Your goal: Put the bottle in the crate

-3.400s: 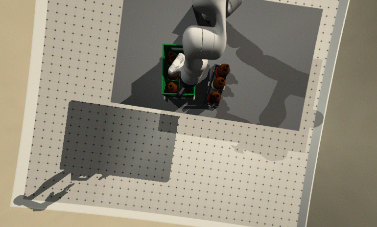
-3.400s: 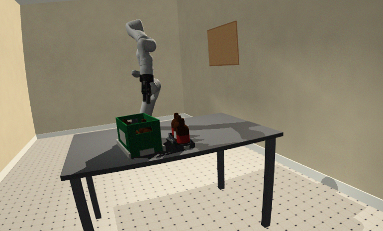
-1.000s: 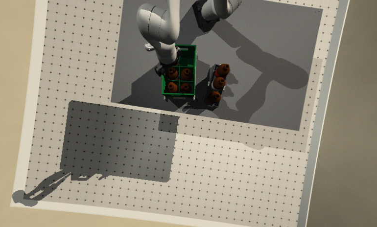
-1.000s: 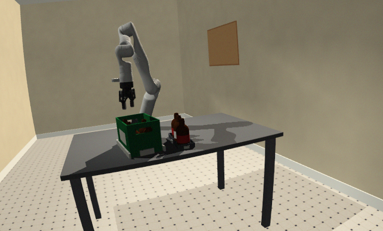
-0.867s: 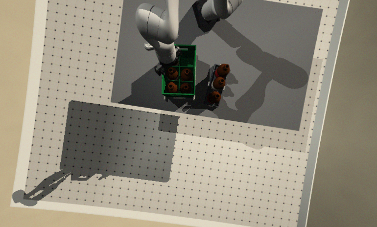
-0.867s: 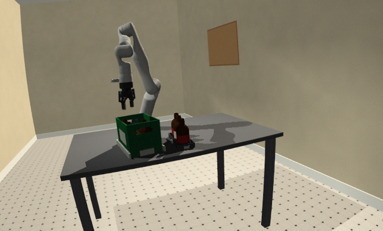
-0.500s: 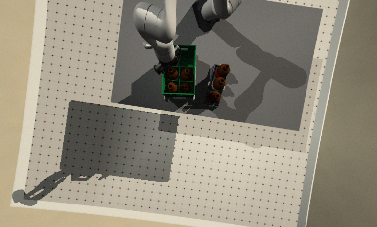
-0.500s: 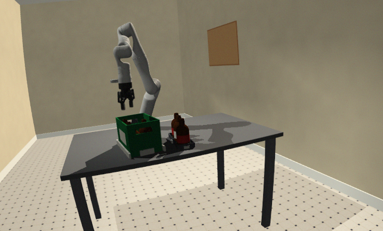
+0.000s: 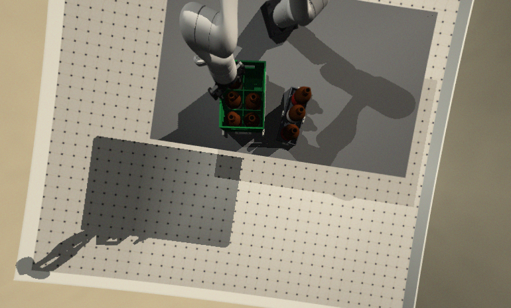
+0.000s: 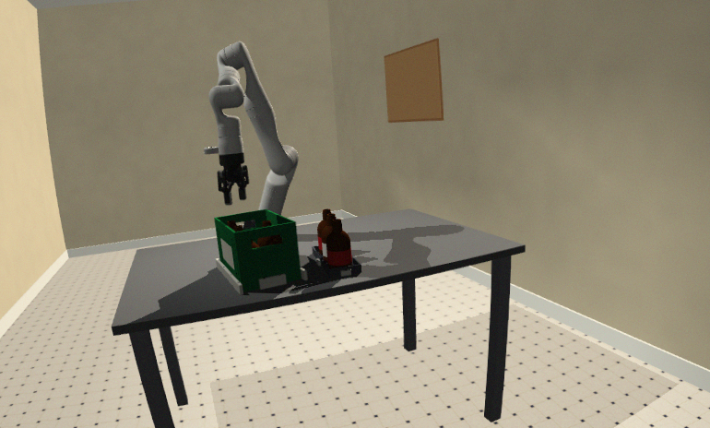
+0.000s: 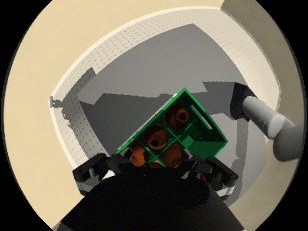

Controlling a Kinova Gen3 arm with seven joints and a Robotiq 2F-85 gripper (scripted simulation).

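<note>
Now: hand 290 mm to the right of the dark tray, 230 mm above it and 60 mm past it. Also, from my hand: green crate 160 mm below, 40 mm to the left, 10 mm behind.
</note>
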